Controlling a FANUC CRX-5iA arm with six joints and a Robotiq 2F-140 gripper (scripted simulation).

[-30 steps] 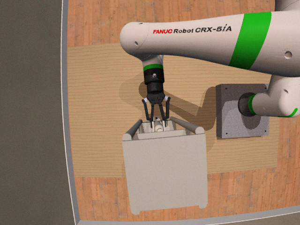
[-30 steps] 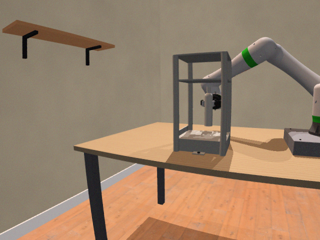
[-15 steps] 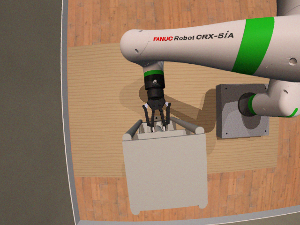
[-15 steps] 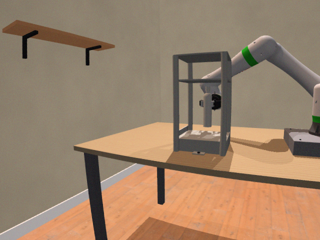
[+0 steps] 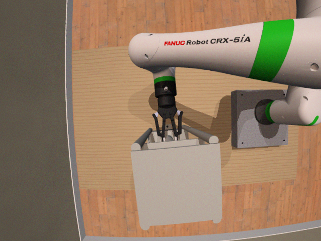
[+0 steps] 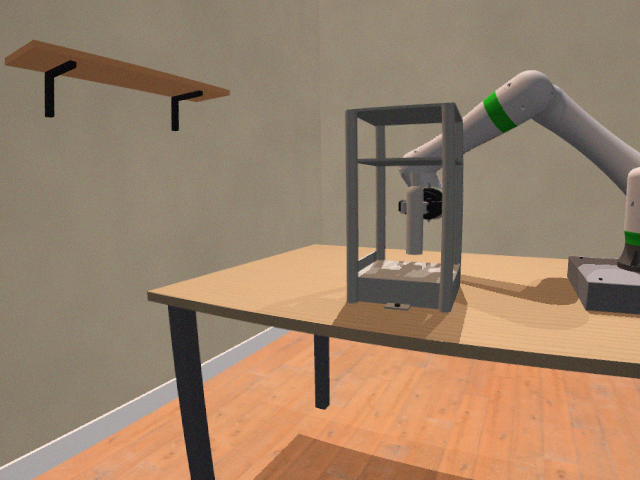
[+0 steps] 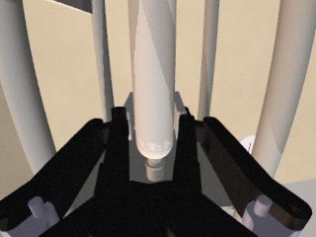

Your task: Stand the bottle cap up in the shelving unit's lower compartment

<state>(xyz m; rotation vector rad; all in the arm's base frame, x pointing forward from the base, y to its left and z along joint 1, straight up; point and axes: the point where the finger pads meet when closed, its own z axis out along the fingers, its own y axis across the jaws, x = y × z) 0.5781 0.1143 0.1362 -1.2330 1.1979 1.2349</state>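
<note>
Right now my hand is 6 cm to the right of the shelving unit and 1 cm below it.
</note>
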